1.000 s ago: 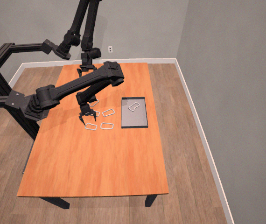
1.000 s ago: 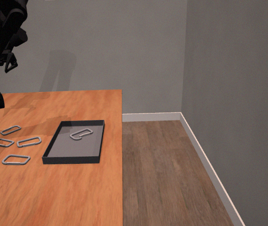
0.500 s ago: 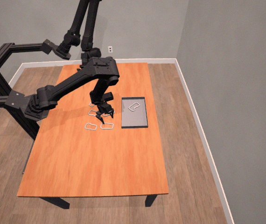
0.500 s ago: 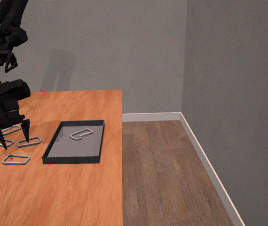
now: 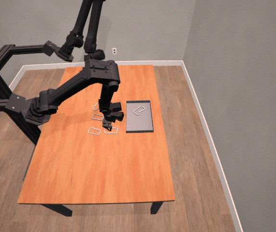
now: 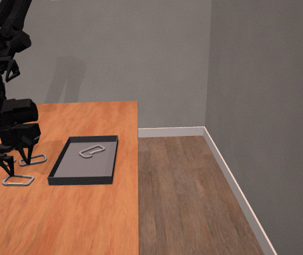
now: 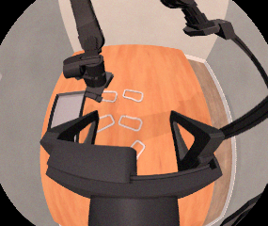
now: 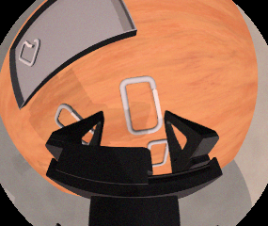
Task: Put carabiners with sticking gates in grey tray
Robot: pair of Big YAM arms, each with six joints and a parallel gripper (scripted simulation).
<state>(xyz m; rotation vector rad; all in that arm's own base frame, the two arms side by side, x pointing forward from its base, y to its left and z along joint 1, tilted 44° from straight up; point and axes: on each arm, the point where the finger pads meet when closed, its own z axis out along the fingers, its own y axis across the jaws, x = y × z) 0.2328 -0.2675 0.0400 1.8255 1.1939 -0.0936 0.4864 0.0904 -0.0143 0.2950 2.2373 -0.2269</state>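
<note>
The grey tray lies 20 cm ahead of my right hand, 12 cm to the left of it and 4 cm below it.
</note>
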